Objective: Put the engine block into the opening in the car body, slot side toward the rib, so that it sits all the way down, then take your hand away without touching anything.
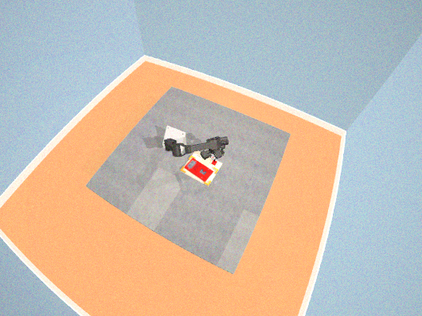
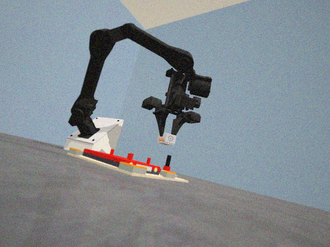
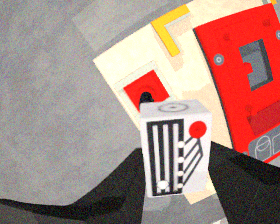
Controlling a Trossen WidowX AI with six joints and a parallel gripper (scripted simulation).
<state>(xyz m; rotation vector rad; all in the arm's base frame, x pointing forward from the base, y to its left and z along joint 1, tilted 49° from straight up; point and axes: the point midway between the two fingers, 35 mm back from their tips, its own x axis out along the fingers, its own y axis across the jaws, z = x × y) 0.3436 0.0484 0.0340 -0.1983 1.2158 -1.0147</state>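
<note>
Right now my gripper tip is 5 cm past the cream base plate, 8 cm to the left of it and 10 cm above it. The rest, counted from my gripper tip: engine block (1 cm below).
</note>
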